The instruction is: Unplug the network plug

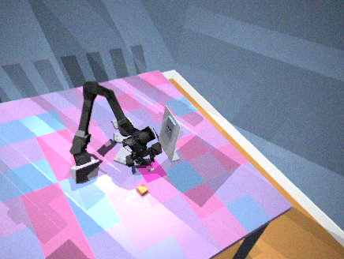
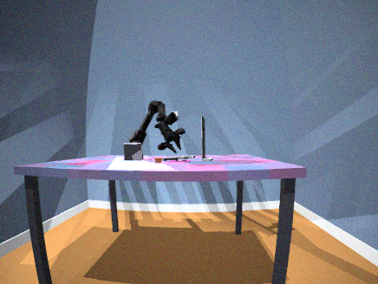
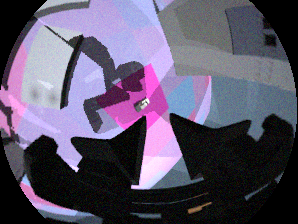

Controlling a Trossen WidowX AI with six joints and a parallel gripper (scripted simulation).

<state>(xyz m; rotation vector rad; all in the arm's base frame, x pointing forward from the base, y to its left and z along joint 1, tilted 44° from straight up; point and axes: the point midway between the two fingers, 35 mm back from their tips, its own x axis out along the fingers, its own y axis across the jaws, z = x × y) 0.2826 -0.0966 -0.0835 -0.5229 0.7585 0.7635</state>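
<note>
Now: the network plug 50 mm below my gripper tip and 10 mm ahead of it. Round my gripper tip: orange block (100 mm behind, 90 mm to the right, 50 mm below); then upright panel (150 mm ahead, 80 mm to the left, 60 mm above); then marked square (60 mm below, 10 mm ahead).
</note>
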